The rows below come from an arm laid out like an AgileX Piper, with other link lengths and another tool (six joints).
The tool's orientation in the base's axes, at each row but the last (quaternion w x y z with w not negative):
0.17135 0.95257 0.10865 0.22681
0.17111 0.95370 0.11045 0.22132
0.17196 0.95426 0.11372 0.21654
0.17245 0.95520 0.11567 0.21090
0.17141 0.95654 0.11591 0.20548
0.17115 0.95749 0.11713 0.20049
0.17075 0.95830 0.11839 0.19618
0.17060 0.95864 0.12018 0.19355
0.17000 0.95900 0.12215 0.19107
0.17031 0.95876 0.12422 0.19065
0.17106 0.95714 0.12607 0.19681
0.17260 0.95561 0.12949 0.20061
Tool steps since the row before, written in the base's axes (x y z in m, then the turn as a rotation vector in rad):
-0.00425 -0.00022 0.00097 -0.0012 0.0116 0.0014
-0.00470 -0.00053 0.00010 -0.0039 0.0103 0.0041
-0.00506 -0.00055 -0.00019 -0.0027 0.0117 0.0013
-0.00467 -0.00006 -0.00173 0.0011 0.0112 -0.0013
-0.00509 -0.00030 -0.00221 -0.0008 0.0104 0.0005
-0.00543 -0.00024 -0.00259 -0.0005 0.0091 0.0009
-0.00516 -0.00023 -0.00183 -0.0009 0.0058 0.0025
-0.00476 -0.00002 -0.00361 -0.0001 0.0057 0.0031
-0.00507 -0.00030 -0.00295 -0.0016 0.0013 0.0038
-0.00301 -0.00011 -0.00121 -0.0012 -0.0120 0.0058
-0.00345 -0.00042 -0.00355 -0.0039 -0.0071 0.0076
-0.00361 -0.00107 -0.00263 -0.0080 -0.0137 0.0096
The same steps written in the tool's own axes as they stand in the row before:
-0.00339 0.00002 -0.00275 0.0028 -0.0103 -0.0050
-0.00424 -0.00011 -0.00210 0.0011 -0.0084 -0.0081
-0.00469 -0.00029 -0.00197 0.0015 -0.0106 -0.0056
-0.00478 -0.00129 -0.00058 0.0038 -0.0106 -0.0015
-0.00539 -0.00133 -0.00023 0.0025 -0.0094 -0.0037
-0.00581 -0.00160 -0.00001 0.0025 -0.0081 -0.0035
-0.00530 -0.00130 -0.00050 0.0017 -0.0045 -0.0042
-0.00546 -0.00211 0.00117 0.0026 -0.0041 -0.0043
-0.00560 -0.00168 0.00058 0.0002 0.0000 -0.0043
-0.00312 -0.00087 -0.00015 -0.0028 0.0129 -0.0022
-0.00439 -0.00156 0.00174 -0.0031 0.0086 -0.0062
-0.00443 -0.00068 0.00101 -0.0082 0.0147 -0.0079

